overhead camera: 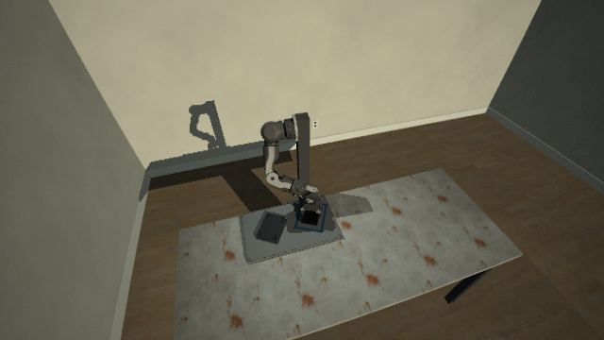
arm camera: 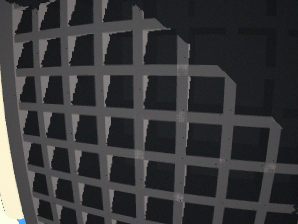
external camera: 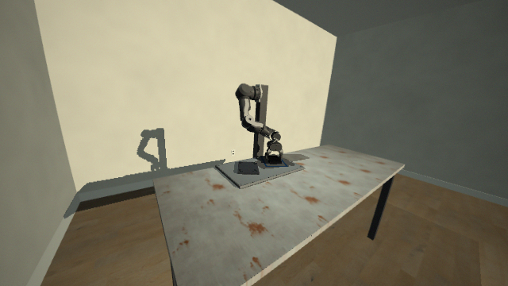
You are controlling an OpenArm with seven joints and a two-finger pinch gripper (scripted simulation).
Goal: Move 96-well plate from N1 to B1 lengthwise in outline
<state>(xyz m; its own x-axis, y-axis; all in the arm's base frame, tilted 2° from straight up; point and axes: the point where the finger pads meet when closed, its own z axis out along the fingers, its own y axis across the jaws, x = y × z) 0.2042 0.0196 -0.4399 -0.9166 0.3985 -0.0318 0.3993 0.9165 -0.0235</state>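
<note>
My hand is right at the dark 96-well plate. From my hand the other things lie so: dark plate nest 220 mm to the right, 30 mm ahead, 10 mm below; small white label 140 mm to the right, 10 mm behind.
</note>
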